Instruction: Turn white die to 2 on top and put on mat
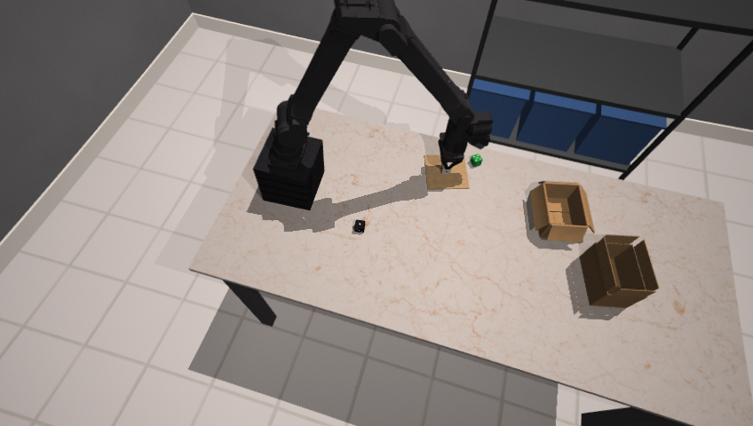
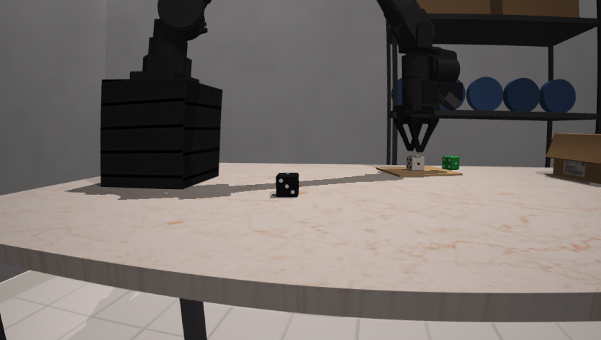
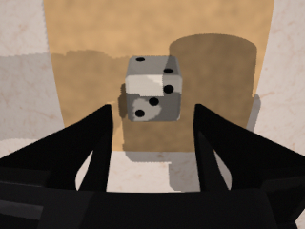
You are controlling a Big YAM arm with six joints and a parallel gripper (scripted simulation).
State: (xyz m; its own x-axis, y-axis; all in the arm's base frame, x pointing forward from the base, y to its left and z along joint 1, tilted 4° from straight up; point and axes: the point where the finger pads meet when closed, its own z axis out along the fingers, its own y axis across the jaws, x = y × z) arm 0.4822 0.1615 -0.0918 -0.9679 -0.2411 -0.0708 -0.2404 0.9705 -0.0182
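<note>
Right now my hand is 1 cm short of the mat and 5 cm above it. The rest, counted from my hand: black die (24 cm behind, 27 cm to the right, 4 cm below); green die (10 cm ahead, 6 cm to the left, 4 cm below).
</note>
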